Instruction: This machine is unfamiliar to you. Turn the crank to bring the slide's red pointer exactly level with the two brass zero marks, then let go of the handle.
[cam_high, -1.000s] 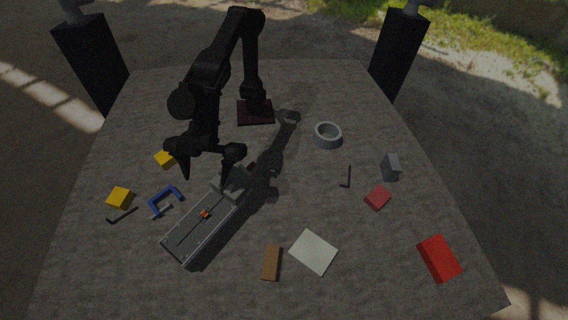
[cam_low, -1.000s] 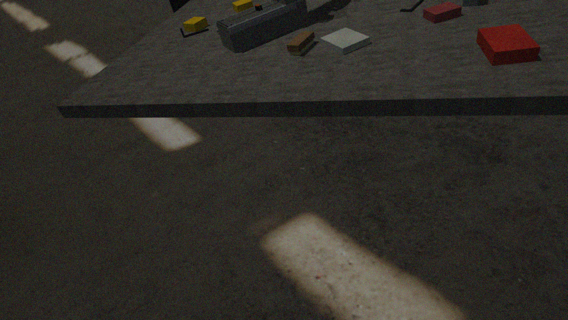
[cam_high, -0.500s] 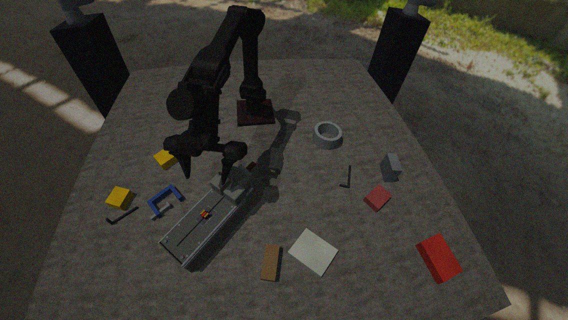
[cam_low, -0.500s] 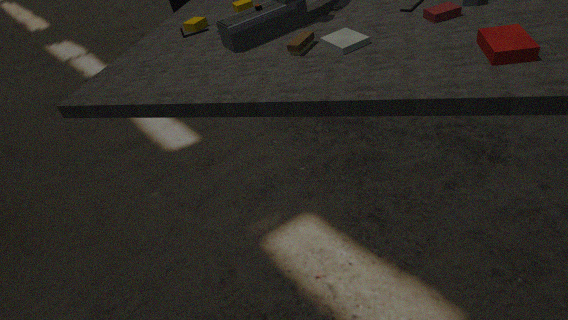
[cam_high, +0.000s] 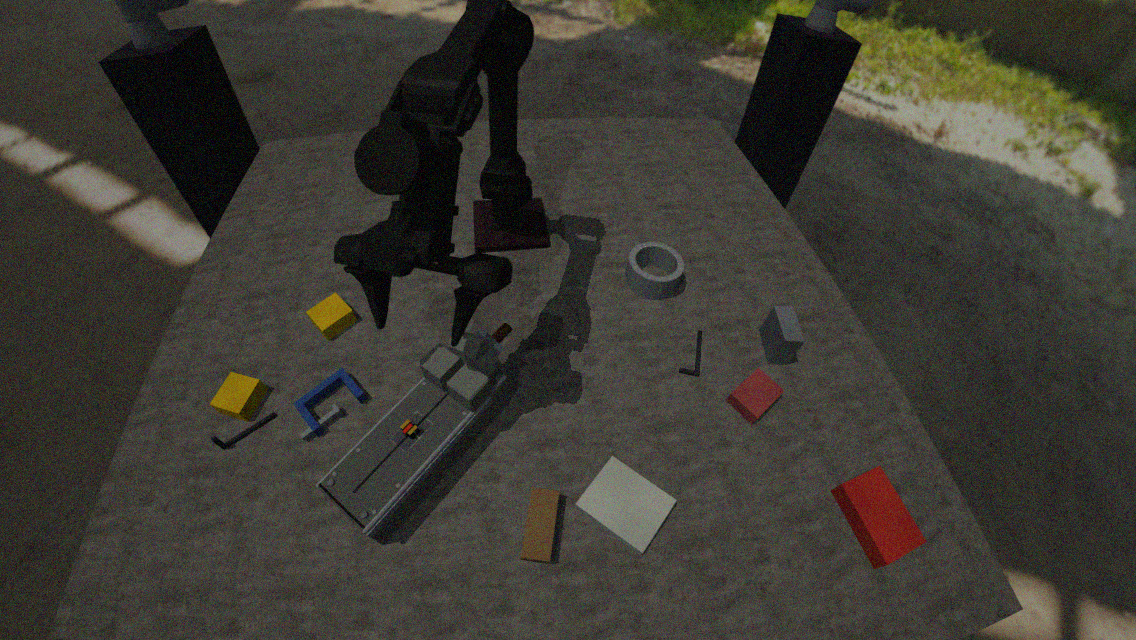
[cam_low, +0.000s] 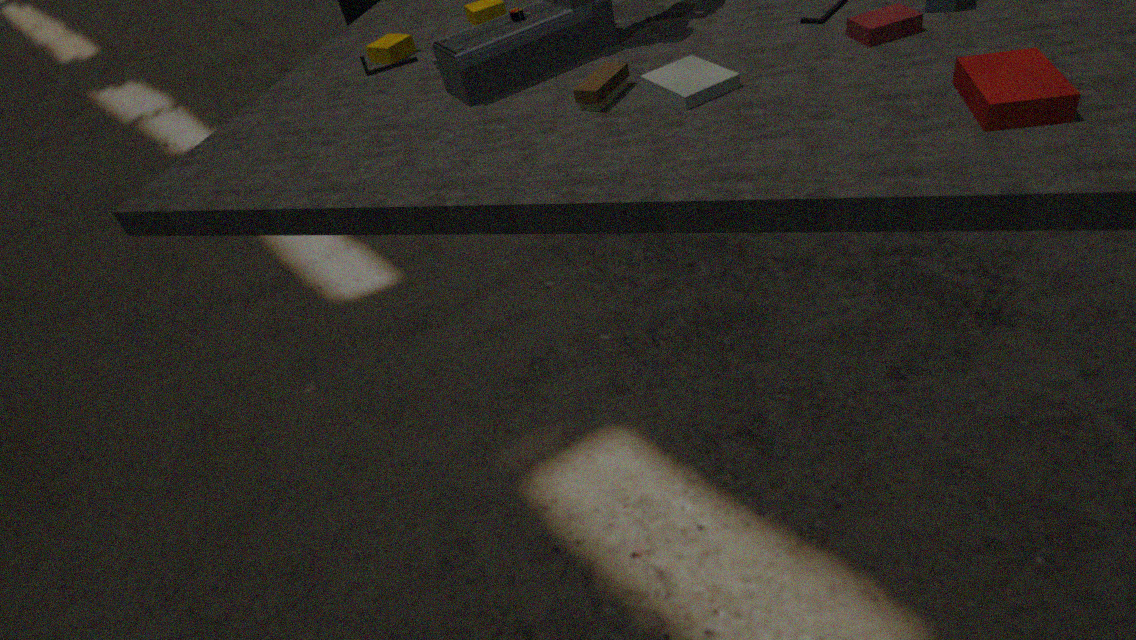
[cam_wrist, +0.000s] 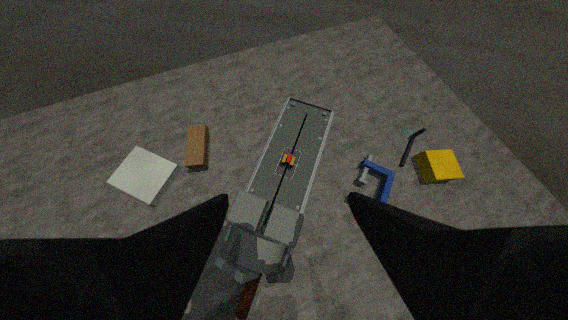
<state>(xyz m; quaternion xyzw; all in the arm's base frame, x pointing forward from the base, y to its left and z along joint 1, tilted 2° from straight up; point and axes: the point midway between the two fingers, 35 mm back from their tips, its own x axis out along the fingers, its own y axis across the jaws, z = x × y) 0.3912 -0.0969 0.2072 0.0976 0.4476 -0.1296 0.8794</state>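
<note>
My gripper tip is 9 cm past the brown crank handle, 8 cm to the right of it and 13 cm above it. The rest, counted from my gripper tip: white plate: 15 cm ahead, 24 cm to the left, 18 cm below; then red pointer: 6 cm ahead, 3 cm to the right, 11 cm below; then brown block: 17 cm ahead, 13 cm to the left, 18 cm below.
</note>
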